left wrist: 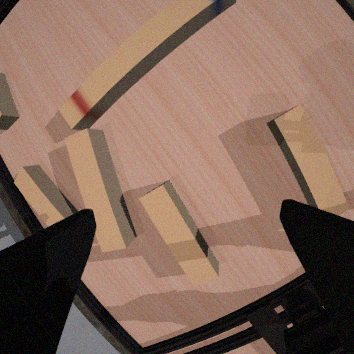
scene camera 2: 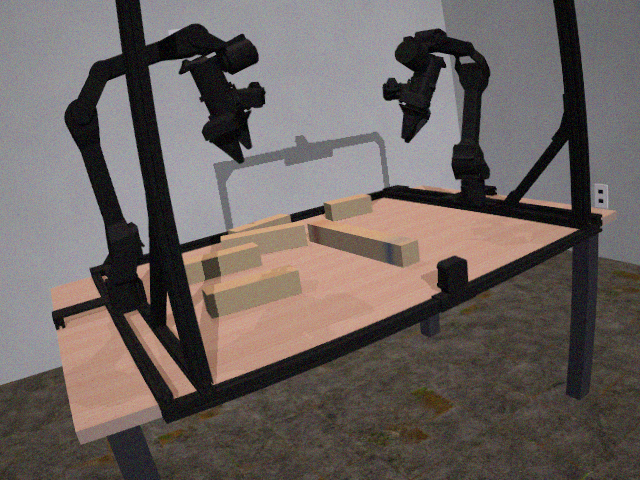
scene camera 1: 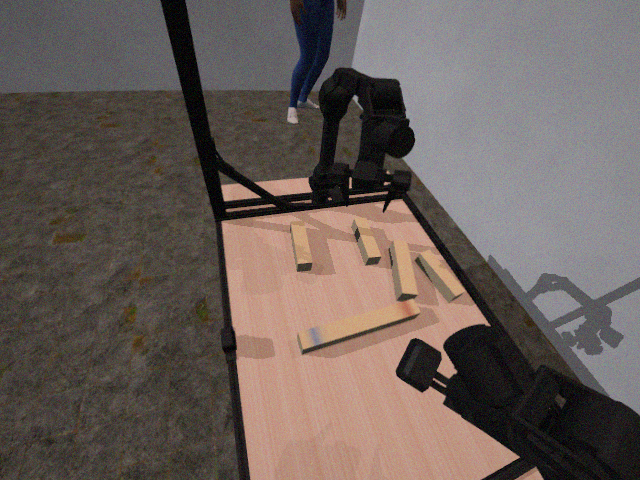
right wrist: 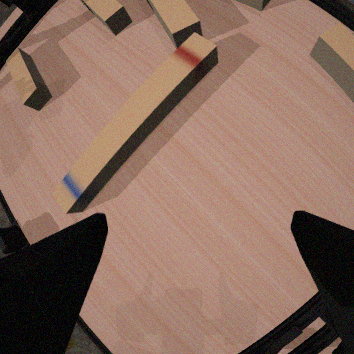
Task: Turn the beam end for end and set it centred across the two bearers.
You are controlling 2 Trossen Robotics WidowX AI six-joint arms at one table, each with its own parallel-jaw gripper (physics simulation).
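Frame: origin at the left arm's base, x up, y right, z ahead, level; centimetres.
Where they show: left gripper, fingertip midpoint: (left wrist: 188, 214) (scene camera 2: 246, 155) (scene camera 1: 364, 209); right gripper, fingertip midpoint: (scene camera 2: 405, 140) (scene camera 1: 431, 374) (right wrist: 201, 222); left arm's base, link origin: (left wrist: 300, 301) (scene camera 2: 128, 306) (scene camera 1: 318, 198) (right wrist: 34, 7); right arm's base, link origin: (scene camera 2: 474, 200).
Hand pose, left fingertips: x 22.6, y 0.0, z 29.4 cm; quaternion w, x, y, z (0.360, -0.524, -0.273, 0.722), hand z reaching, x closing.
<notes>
Each offset is from my left fingertips to the top centre of the thing.
The long wooden beam @[dx -20.2, dy +3.6, dz +20.8 cm] (scene camera 1: 359, 325) (scene camera 2: 351, 243) (left wrist: 125, 62) (right wrist: 132, 112) lies flat on the table. In scene camera 1 its blue-banded end is at the left and its red-banded end at the right, close to a block's end. Two shorter blocks that look like the bearers, one @[dx -20.2, dy +12.7, dz -8.6 cm] (scene camera 1: 299, 245) (scene camera 2: 253, 293) (left wrist: 320, 165) and another @[dx -20.2, dy -9.5, dz -6.2 cm] (scene camera 1: 368, 245) (scene camera 2: 237, 260) (left wrist: 170, 215), lie roughly parallel and apart, with no beam on them. My left gripper (scene camera 1: 366, 205) (scene camera 2: 246, 153) (left wrist: 188, 214) is open above the block area. My right gripper (scene camera 2: 408, 139) (right wrist: 201, 222) is open above the table; its fingertips are hidden in scene camera 1.
A longer block @[dx -19.6, dy -16.3, dz +7.5 cm] (scene camera 1: 403, 271) (scene camera 2: 273, 239) (left wrist: 95, 190) lies by the beam's red end. A block @[dx -20.2, dy -27.9, dz +12.0 cm] (scene camera 1: 440, 275) lies beside it near the frame edge. Another block @[dx -19.9, dy -26.7, dz +38.8 cm] (scene camera 2: 348, 209) (right wrist: 337, 62) lies near the back rail. A black post (scene camera 2: 452, 273) stands on the front rail.
</notes>
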